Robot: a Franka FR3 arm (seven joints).
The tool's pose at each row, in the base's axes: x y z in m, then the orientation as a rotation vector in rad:
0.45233, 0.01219, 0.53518, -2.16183, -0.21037, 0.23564
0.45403, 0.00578, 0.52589, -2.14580, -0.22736, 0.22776
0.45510, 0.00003, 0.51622, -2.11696, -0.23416, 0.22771
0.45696, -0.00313, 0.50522, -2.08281, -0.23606, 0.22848
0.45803, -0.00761, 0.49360, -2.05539, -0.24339, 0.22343
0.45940, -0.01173, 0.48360, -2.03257, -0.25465, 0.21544
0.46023, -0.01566, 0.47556, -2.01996, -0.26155, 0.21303
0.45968, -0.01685, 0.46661, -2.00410, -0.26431, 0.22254
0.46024, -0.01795, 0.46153, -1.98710, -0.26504, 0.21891
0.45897, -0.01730, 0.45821, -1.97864, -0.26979, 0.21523
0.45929, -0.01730, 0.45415, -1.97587, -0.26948, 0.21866
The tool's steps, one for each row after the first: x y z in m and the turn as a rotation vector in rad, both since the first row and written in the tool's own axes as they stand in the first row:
0.00095, 0.01137, -0.00032, 0.01341, -0.00108, -0.01725
0.00148, 0.02264, 0.00026, 0.04087, -0.00422, -0.02614
0.00351, 0.03361, 0.00343, 0.07426, -0.00626, -0.03201
0.00452, 0.04578, 0.00610, 0.10017, -0.00603, -0.04313
0.00575, 0.05643, 0.00807, 0.12088, -0.00509, -0.05766
0.00634, 0.06532, 0.00924, 0.13221, -0.00632, -0.06544
0.00632, 0.07334, 0.01342, 0.14745, -0.01486, -0.06603
0.00706, 0.07819, 0.01525, 0.16405, -0.01292, -0.07049
0.00628, 0.08048, 0.01793, 0.17159, -0.01229, -0.07665
0.00696, 0.08385, 0.02011, 0.17439, -0.01480, -0.07548

